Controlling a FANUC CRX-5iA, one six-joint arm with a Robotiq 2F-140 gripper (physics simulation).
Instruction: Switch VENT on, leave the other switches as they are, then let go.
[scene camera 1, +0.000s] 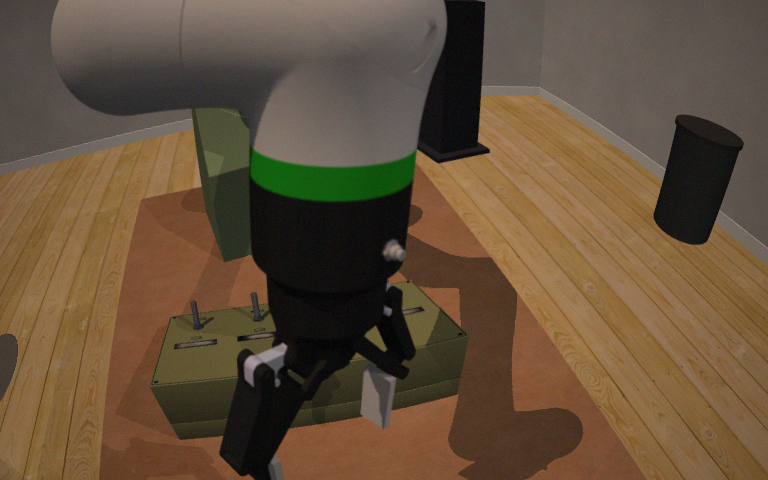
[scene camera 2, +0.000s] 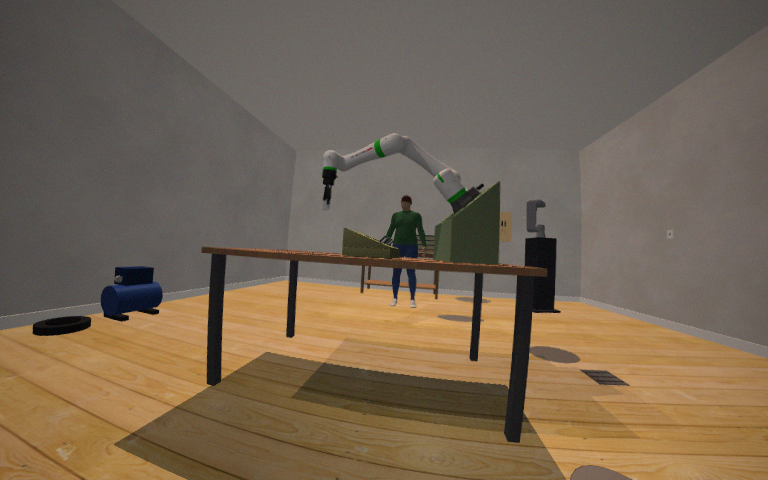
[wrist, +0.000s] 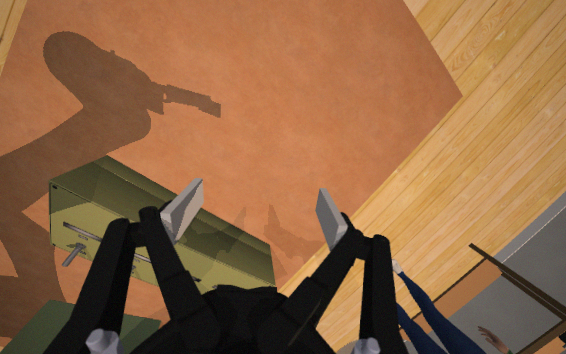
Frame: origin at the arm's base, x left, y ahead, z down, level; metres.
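Where they show: gripper, fingertip midpoint: (scene camera 1: 326, 455) (scene camera 2: 325, 210) (wrist: 261, 195); arm's base, link origin: (scene camera 2: 464, 205).
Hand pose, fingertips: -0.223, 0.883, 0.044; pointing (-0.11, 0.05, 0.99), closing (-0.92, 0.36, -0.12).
Things, the pixels of their centre, and the offset from my fingertips, as dx, dy, dz.
- olive switch box, body centre: (scene camera 1: 298, 351) (wrist: 170, 251) (scene camera 2: 374, 247) +0.087, -0.355, +0.238
- lever, body centre: (wrist: 72, 256) +0.281, -0.398, +0.190
The olive switch box (scene camera 1: 198, 365) (scene camera 2: 362, 246) (wrist: 90, 212) lies on the table. In the scene camera 1 view, two grey levers show on its left half, one at the far left (scene camera 1: 195, 314) and one beside it (scene camera 1: 256, 307); the arm hides others. In the wrist view, a lever (wrist: 73, 254) shows at the box's left end, and the left finger covers part of the box. No label is readable, so I cannot tell which switch is VENT. My gripper (scene camera 1: 326, 433) (scene camera 2: 325, 205) (wrist: 261, 195) is open and empty, pointing down, high above the table and apart from the box.
The reddish-brown table (scene camera 1: 144, 232) (scene camera 2: 271, 256) (wrist: 300, 75) bears the green arm pedestal (scene camera 1: 223, 198) (scene camera 2: 475, 226) (wrist: 45, 325) behind the box. A black pillar (scene camera 1: 455, 79) (scene camera 2: 540, 271) and a dark bin (scene camera 1: 696, 181) stand on the floor. A person (scene camera 2: 406, 226) stands beyond the table.
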